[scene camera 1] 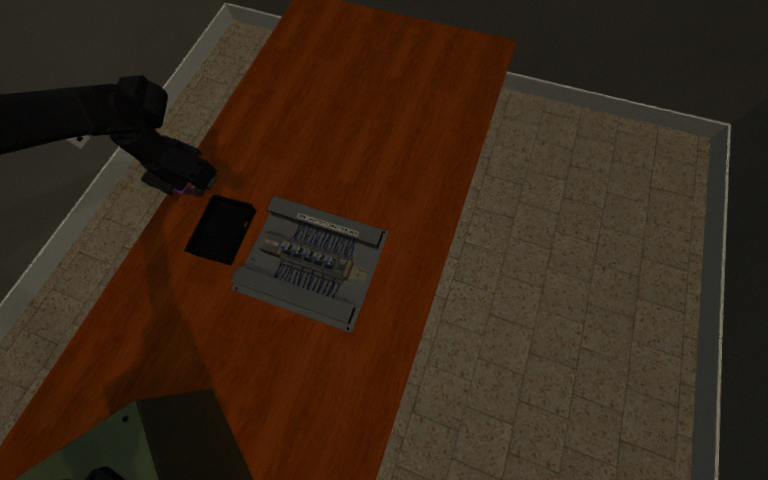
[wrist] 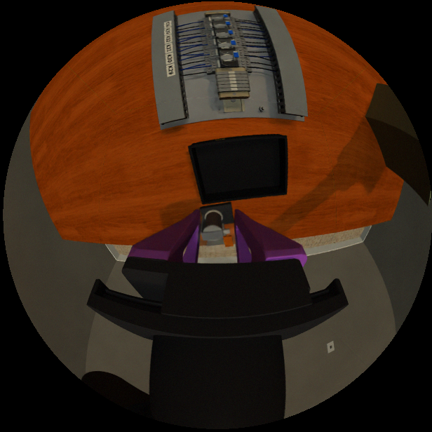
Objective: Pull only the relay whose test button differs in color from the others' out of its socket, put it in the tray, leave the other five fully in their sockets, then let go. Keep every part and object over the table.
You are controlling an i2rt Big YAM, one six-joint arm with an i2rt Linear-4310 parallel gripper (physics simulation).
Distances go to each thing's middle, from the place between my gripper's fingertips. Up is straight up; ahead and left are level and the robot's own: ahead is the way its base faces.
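Grey panel (scene camera 1: 352, 292): my hand 240 mm to the left of it, 10 mm past it, 170 mm above it.
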